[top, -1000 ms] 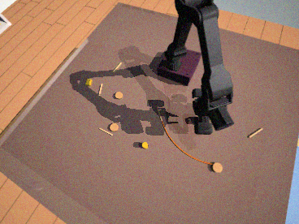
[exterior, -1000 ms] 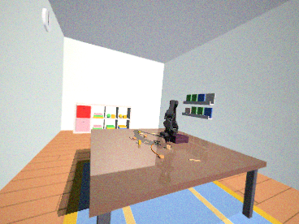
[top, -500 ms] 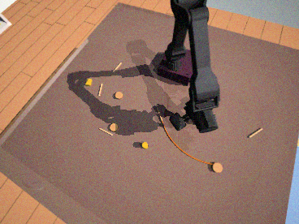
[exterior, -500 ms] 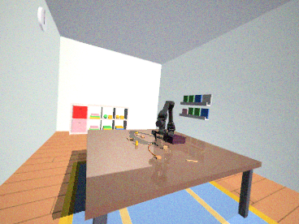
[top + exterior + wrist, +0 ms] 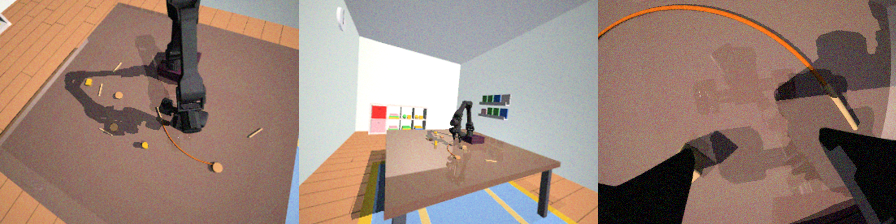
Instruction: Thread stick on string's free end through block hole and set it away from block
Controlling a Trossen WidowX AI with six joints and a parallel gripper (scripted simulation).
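Now: the thin wooden stick 20 mm ahead of my gripper tip, 90 mm to the right of it and 50 mm below it. Round my gripper tip: small wooden block (50 mm behind, 70 mm to the left, 40 mm below); then yellow cylinder (180 mm ahead, 80 mm to the right, 40 mm below); then yellow cube (40 mm ahead, 550 mm to the right, 50 mm below).
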